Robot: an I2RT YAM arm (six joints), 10 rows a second.
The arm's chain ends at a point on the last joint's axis. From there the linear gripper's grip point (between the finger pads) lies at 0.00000 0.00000 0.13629 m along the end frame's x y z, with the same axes.
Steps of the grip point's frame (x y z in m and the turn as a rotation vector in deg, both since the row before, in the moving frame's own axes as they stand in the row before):
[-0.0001, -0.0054, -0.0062, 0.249, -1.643, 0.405]
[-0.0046, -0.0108, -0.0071, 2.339, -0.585, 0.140]
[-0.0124, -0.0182, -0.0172, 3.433, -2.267, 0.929]
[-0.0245, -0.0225, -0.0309, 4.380, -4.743, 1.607]
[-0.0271, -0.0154, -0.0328, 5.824, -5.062, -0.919]
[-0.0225, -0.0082, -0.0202, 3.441, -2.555, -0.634]
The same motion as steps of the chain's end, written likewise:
[0.0038, -0.0048, -0.0061, 0.249, -1.643, 0.405]
[-0.0032, -0.0052, -0.0070, 2.339, -0.585, 0.140]
[-0.0071, -0.0100, -0.0168, 3.433, -2.267, 0.929]
[-0.0134, -0.0119, -0.0300, 4.380, -4.743, 1.607]
[-0.0150, -0.0017, -0.0316, 5.824, -5.062, -0.919]
[-0.0164, -0.0001, -0.0198, 3.441, -2.555, -0.634]

